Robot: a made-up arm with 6 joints.
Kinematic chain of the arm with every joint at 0, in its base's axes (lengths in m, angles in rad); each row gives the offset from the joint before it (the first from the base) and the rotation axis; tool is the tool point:
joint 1: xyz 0 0 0.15 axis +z
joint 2: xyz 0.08 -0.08 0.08 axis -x
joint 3: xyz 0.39 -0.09 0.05 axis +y
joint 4: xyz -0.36 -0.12 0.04 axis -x
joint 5: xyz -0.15 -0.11 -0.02 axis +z
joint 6: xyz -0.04 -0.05 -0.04 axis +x
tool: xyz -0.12 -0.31 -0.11
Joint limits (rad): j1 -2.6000..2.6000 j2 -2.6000..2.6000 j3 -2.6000..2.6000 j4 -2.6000..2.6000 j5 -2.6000..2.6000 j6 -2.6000..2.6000
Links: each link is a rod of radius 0.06 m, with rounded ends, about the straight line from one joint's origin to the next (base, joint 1, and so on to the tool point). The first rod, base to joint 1, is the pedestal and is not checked.
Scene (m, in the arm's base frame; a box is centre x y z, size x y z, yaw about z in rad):
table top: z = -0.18
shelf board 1: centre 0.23 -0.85 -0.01 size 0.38 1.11 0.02 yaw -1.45
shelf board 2: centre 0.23 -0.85 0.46 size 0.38 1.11 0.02 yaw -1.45
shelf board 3: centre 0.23 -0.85 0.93 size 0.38 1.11 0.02 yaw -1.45
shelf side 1: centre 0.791 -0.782 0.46 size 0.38 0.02 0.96 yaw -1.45
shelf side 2: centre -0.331 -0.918 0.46 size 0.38 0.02 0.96 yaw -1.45
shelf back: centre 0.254 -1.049 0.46 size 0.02 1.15 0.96 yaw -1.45
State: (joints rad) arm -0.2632 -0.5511 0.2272 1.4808 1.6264 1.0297
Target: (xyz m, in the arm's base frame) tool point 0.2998 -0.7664 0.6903
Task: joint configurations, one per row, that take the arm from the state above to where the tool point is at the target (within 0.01 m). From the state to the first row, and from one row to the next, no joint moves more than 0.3 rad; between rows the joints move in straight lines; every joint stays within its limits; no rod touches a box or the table.
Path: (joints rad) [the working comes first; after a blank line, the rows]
Joints at the target: -0.0621 -0.2264 0.6221 1.7321 1.5144 1.0784
Straight joint move there: touches shelf board 2.

1: -0.2102 -0.5686 -0.0513 1.7195 1.6094 0.9393
2: -0.1572 -0.5861 -0.3299 1.9582 1.5924 0.8489
3: -0.1043 -0.6037 -0.6084 2.1969 1.5754 0.7585
4: 0.0430 -0.3375 -0.3152 2.1729 1.6045 0.7351
5: 0.1902 -0.0714 -0.0220 2.1488 1.6336 0.7117
6: 0.1061 -0.1231 0.1927 2.0099 1.5938 0.8340
7: 0.0220 -0.1748 0.4074 1.8710 1.5541 0.9562
8: -0.0621 -0.2264 0.6221 1.7321 1.5144 1.0784

